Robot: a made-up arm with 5 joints. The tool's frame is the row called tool.
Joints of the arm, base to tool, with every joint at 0 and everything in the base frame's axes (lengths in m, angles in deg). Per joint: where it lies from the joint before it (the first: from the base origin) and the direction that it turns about. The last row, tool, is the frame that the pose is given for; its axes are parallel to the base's.
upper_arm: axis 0 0 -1 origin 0 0 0.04
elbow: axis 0 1 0 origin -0.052 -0.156 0.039
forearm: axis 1 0 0 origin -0.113 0.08 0.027
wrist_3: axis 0 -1 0 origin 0.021 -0.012 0.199
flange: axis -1 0 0 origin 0.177 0.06 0.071
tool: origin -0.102 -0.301 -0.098
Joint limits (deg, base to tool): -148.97..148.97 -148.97..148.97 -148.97..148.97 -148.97..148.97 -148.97..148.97
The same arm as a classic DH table. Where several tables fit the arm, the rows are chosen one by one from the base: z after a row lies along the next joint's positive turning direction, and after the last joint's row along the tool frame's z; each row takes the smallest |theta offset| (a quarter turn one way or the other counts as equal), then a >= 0, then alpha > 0; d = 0 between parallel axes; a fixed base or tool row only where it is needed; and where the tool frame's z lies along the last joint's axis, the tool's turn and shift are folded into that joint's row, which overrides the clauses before.
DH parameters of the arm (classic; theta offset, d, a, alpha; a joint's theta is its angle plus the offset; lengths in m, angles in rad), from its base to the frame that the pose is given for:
base (fixed): 0 0 0 3.1416
upper_arm: 0 -0.079 -0.052 1.5708
elbow: -1.5708 -0.076 0.027 -1.5708
forearm: 0 -0.092 0.199 -1.5708
wrist_3: 0 -0.048 0.071 -1.5708
flange: -1.5708 -0.075 0.301 -1.5708
tool (fixed): 1.5708 -0.098 0 0
Joint limits (rad, base to tool): -2.6..2.6 -2.6..2.6 -2.6..2.6 -2.6..2.6 -2.6..2.6

